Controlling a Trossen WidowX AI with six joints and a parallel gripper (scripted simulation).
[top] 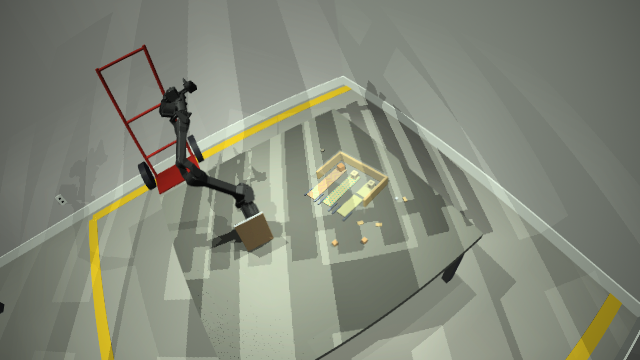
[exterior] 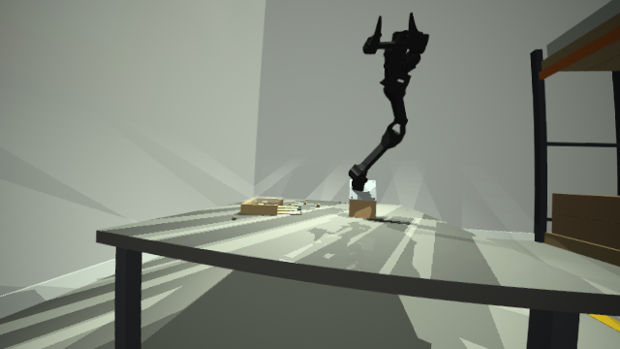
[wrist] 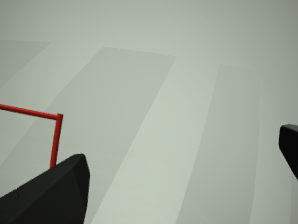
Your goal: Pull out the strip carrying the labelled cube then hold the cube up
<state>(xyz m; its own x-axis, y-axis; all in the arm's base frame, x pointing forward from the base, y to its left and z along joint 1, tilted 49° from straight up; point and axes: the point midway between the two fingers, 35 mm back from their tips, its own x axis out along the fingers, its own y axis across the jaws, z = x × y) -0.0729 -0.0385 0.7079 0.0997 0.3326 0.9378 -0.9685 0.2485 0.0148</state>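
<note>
My gripper tip is now 580 mm short of the pale strip, 570 mm to the left of it and 660 mm above it.
</note>
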